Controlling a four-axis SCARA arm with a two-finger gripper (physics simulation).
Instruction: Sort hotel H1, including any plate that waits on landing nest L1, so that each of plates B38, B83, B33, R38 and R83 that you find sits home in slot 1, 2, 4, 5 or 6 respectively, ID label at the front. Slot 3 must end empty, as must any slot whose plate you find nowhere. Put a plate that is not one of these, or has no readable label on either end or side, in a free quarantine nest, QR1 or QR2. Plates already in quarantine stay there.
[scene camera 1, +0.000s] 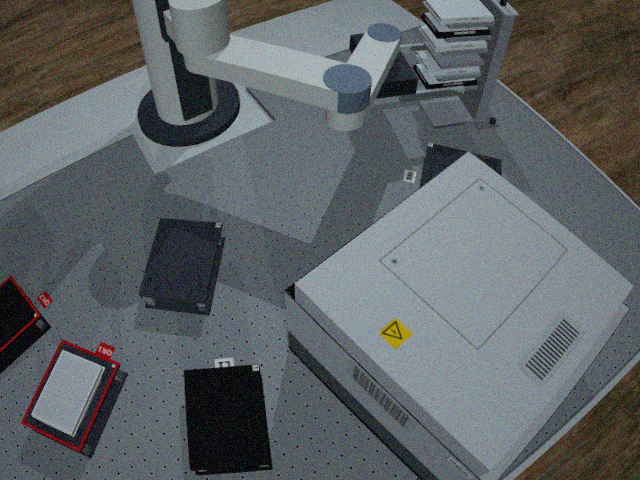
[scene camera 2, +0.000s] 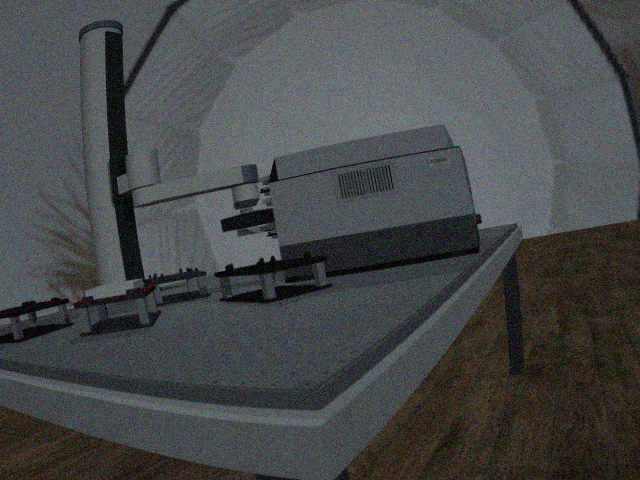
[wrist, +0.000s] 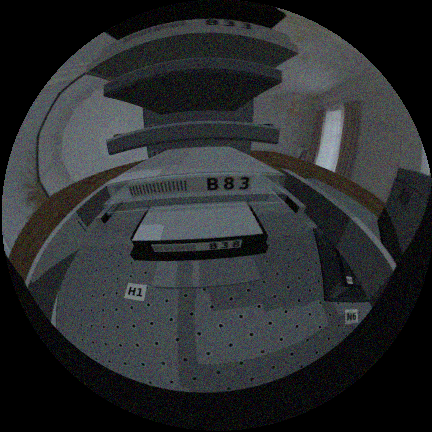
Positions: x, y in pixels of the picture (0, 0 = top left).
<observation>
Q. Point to my gripper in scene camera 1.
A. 447, 67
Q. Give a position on a white plate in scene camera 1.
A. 72, 384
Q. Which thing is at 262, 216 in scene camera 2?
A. My gripper.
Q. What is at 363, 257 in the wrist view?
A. My gripper.
</observation>
